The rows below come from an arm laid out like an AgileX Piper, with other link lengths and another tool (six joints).
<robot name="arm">
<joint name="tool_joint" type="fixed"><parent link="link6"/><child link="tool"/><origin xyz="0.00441 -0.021 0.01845" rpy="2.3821 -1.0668 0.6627"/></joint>
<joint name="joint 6" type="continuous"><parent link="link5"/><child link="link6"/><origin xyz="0.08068 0 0.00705"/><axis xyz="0.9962 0 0.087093"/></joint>
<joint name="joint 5" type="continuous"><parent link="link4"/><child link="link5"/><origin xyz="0 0 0"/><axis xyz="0 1 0"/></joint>
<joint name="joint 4" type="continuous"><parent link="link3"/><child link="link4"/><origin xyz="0.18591 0 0.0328"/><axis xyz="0.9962 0 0.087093"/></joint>
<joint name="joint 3" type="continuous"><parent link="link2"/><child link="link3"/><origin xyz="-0.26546 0 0.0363"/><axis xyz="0 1 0"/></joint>
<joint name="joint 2" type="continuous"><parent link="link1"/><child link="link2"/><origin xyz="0 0 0"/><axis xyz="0 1 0"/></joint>
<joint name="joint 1" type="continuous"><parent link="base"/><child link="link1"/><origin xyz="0 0 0.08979"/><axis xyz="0 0 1"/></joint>
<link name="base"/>
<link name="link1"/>
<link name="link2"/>
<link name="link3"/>
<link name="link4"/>
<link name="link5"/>
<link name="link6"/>
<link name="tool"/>
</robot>
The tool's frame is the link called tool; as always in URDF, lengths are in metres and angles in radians. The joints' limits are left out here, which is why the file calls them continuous.
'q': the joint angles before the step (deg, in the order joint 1, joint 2, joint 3, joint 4, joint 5, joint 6). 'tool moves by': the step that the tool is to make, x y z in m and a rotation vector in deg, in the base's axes. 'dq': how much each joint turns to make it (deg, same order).
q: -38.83, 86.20, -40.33, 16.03, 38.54, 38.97
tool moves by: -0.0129, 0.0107, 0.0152, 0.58, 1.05, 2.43
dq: 0.02, -5.37, -0.01, -1.67, 6.80, 0.02
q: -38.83, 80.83, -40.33, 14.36, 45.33, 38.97
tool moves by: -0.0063, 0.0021, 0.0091, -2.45, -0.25, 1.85
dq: 0.00, -3.07, -0.07, -2.27, 1.49, -0.31
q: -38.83, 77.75, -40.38, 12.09, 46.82, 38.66
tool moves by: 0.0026, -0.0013, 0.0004, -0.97, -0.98, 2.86
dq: 0.01, 0.01, 0.00, 0.81, -0.84, -3.56
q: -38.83, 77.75, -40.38, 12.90, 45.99, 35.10
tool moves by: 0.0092, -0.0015, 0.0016, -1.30, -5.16, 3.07
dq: 0.01, 0.00, -0.07, 5.30, -3.59, -7.05
